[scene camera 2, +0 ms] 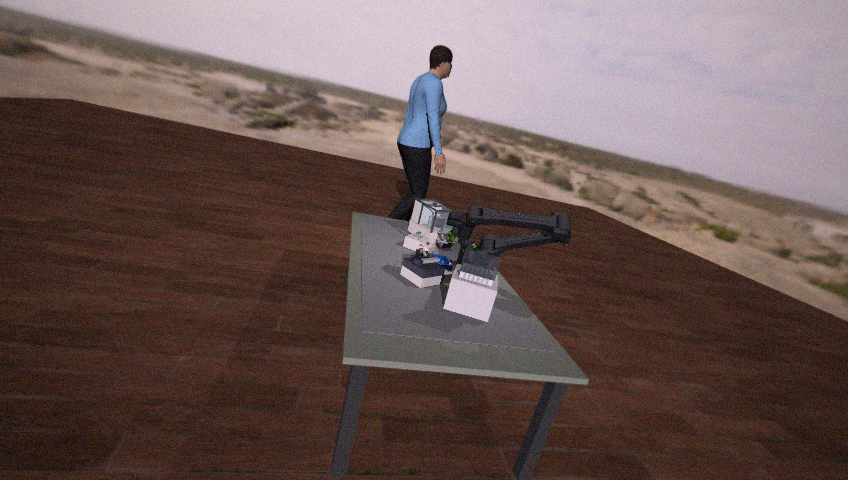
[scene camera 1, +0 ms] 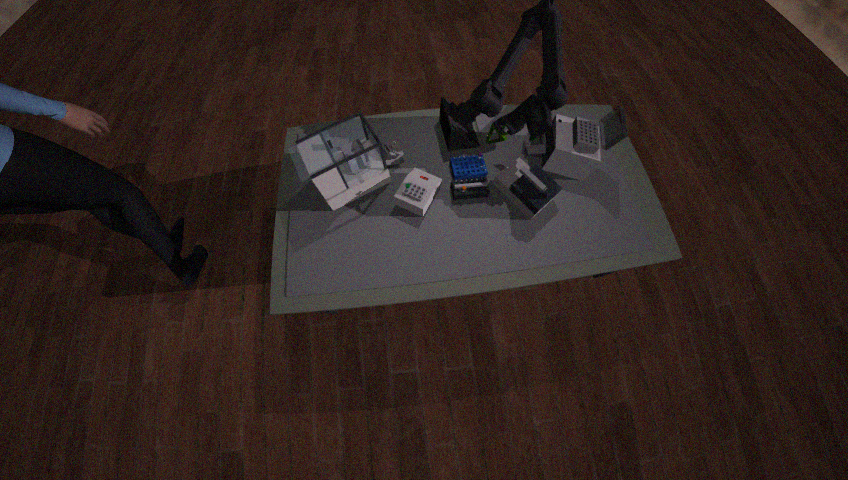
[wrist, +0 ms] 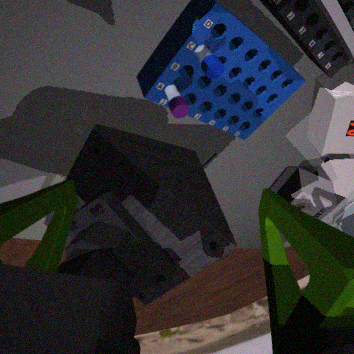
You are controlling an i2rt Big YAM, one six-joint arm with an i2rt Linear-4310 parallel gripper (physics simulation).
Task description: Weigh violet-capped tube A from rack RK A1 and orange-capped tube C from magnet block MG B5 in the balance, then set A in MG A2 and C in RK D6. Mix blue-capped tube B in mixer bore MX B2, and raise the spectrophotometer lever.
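Seen in the pictures: gripper, fingertip midpoint: (scene camera 2: 457, 249) (scene camera 1: 493, 138) (wrist: 165, 194); arm's base, link origin: (scene camera 1: 459, 118) (wrist: 120, 242).
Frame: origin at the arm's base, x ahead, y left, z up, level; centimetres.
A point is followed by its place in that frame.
My open, empty gripper (scene camera 1: 496, 133) @[x 15.5, y 10.3, z 6.1 cm] (scene camera 2: 462, 240) @[x 15.5, y 10.3, z 6.1 cm] (wrist: 167, 189) @[x 15.5, y 10.3, z 6.1 cm] hangs behind the blue rack (scene camera 1: 468, 163) @[x 19.4, y 2.6, z -3.8 cm] (wrist: 242, 27) @[x 23.7, y 6.7, z -3.7 cm], its green fingers wide apart. In the wrist view the violet-capped tube A (wrist: 179, 107) @[x 16.8, y 7.3, z -1.3 cm] stands in the rack by label A, and the blue-capped tube B (wrist: 213, 66) @[x 20.5, y 7.9, z -1.3 cm] by label C. An orange cap (scene camera 1: 464, 188) @[x 32.0, y 0.0, z -1.1 cm] (scene camera 2: 421, 251) @[x 31.4, y 0.3, z -2.4 cm] shows at the black magnet block (scene camera 1: 476, 195) @[x 32.7, y 4.9, z -4.8 cm] (wrist: 320, 37) @[x 28.3, y 0.9, z -3.4 cm] in front of the rack. The glass-walled balance (scene camera 1: 330, 184) @[x 35.5, y -43.9, z 7.3 cm] (scene camera 2: 419, 220) @[x 32.7, y -40.2, z 3.2 cm] is at the left. The boxy unit with a many-holed block (scene camera 1: 587, 133) @[x 13.5, y 45.3, z 10.2 cm] (scene camera 2: 470, 297) @[x 14.4, y 52.5, z 1.2 cm] is at the right.
A white keypad box with red digits (scene camera 1: 429, 193) @[x 34.6, y -12.1, z -0.5 cm] (wrist: 335, 120) @[x 26.1, y -11.6, z -2.9 cm] stands between balance and rack. A dark-topped unit (scene camera 1: 535, 202) @[x 38.1, y 23.9, z 1.3 cm] (scene camera 2: 422, 272) @[x 32.6, y 34.7, z 0.3 cm] with a white bar stands right of the rack. The dark arm base (scene camera 1: 455, 130) @[x 10.3, y -2.7, z 3.9 cm] (wrist: 175, 165) @[x 10.4, y -0.2, z -3.6 cm] is behind the rack. A person (scene camera 2: 419, 113) stands beyond the table.
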